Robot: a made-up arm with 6 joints. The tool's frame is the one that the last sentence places.
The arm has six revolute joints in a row. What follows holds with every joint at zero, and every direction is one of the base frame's. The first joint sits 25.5 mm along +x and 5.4 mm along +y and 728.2 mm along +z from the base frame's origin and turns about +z. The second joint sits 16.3 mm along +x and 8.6 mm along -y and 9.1 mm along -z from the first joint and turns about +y. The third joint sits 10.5 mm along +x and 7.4 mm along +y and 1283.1 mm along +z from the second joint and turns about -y. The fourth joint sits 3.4 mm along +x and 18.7 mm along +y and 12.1 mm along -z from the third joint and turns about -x. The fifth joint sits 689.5 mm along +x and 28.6 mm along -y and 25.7 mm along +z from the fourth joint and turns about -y. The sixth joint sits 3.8 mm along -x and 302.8 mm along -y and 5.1 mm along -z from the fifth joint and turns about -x. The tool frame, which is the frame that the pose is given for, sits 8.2 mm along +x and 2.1 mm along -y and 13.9 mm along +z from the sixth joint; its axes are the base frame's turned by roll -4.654, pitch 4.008 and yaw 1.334 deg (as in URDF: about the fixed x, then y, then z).
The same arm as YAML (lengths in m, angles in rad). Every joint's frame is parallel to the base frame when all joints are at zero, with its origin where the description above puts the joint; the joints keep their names.
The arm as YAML. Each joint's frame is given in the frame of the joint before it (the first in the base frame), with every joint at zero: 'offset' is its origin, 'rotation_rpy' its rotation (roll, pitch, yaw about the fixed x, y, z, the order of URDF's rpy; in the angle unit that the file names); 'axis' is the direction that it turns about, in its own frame. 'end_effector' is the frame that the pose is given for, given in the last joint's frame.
length_unit: m
angle_unit: rad
chain:
  - id: joint 1
    offset: [0.0255, 0.0054, 0.7282]
    rotation_rpy: [0.0, 0.0, 0.0]
    axis: [0.0, 0.0, 1.0]
  - id: joint 2
    offset: [0.0163, -0.0086, -0.0091]
    rotation_rpy: [0.0, 0.0, 0.0]
    axis: [0.0, 1.0, 0.0]
  - id: joint 3
    offset: [0.0105, 0.0074, 1.2831]
    rotation_rpy: [0.0, 0.0, 0.0]
    axis: [0.0, -1.0, 0.0]
  - id: joint 4
    offset: [0.0034, 0.0187, -0.0121]
    rotation_rpy: [0.0, 0.0, 0.0]
    axis: [-1.0, 0.0, 0.0]
  - id: joint 5
    offset: [0.6895, -0.0286, 0.0257]
    rotation_rpy: [0.0, 0.0, 0.0]
    axis: [0.0, -1.0, 0.0]
  - id: joint 6
    offset: [-0.0038, -0.3028, -0.0051]
    rotation_rpy: [0.0, 0.0, 0.0]
    axis: [-1.0, 0.0, 0.0]
end_effector:
  offset: [0.0082, -0.0021, 0.0139]
  rotation_rpy: [-0.0812, 0.07, 0.0233]

